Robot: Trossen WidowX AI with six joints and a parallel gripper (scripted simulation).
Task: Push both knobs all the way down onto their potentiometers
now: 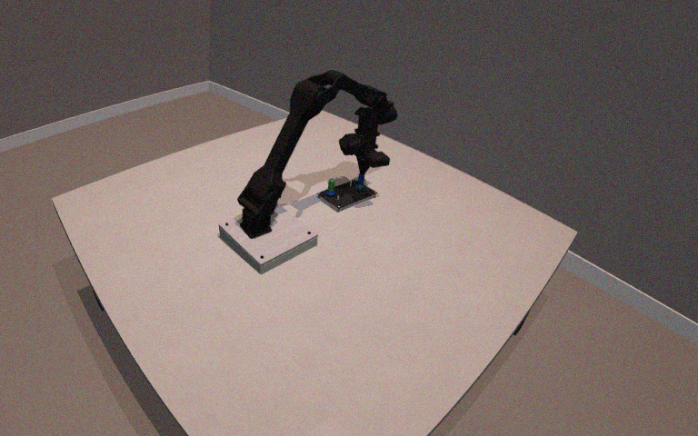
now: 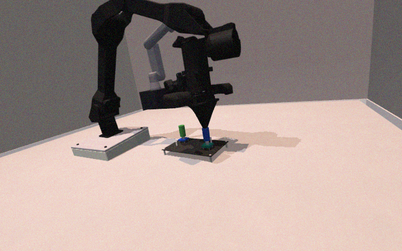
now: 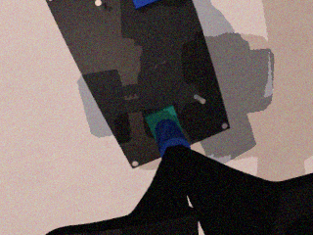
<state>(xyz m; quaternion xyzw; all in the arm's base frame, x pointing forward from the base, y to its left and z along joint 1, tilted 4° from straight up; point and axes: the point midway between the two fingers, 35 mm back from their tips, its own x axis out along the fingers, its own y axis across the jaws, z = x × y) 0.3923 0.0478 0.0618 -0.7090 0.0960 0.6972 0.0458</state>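
Right now the blue knob is 2 cm below my gripper tip. From my gripper tip the other things lie so: green knob (10 cm behind, 2 cm to the left, 2 cm below).
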